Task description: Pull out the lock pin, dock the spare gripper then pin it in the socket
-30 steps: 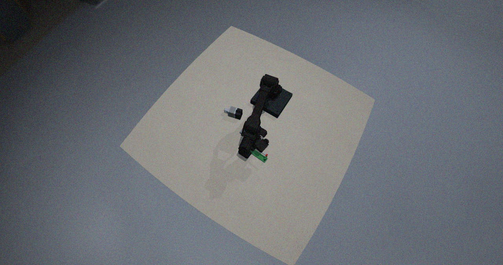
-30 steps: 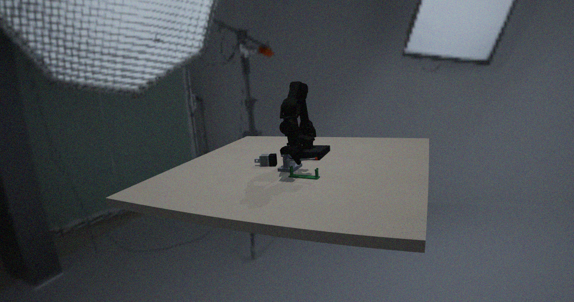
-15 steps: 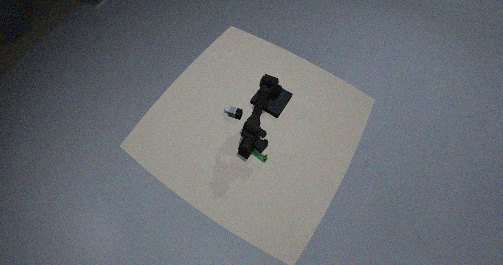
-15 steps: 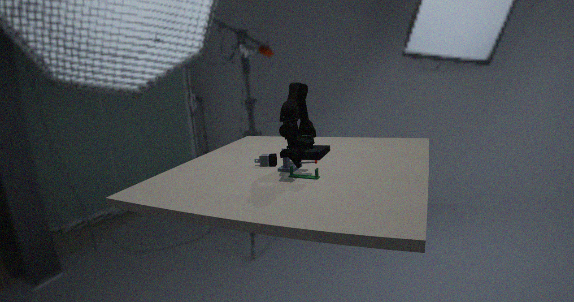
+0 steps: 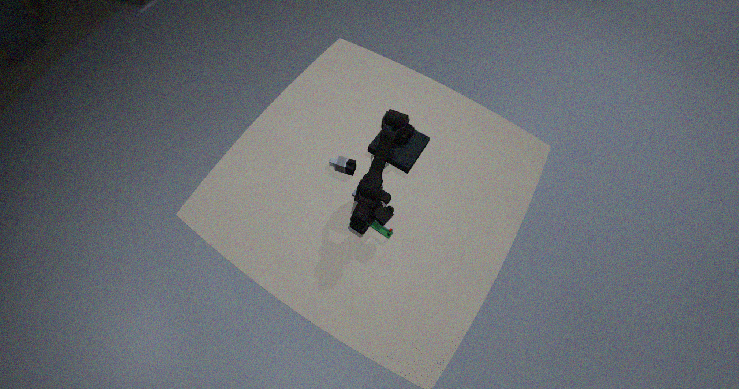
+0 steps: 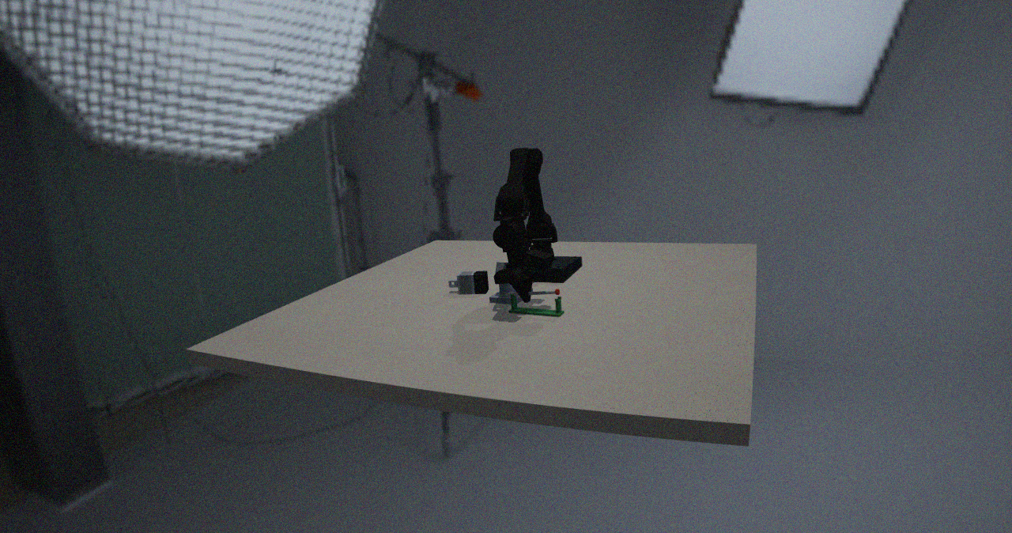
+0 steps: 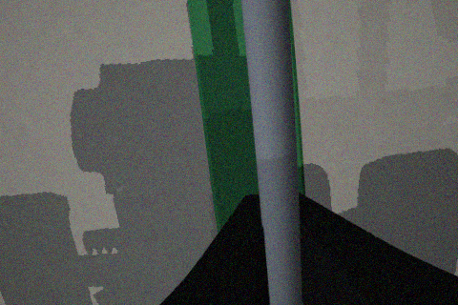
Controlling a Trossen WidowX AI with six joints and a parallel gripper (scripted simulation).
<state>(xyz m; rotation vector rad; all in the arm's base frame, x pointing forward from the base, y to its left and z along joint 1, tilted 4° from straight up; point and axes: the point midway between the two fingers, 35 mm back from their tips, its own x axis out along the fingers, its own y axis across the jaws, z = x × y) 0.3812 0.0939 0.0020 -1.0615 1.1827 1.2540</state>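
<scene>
Right now the green rack is 2 cm to the left of my gripper tip. Round my gripper tip: grey mount 10 cm behind, 9 cm to the right, 2 cm above; spare gripper 24 cm to the right, 14 cm behind.
</scene>
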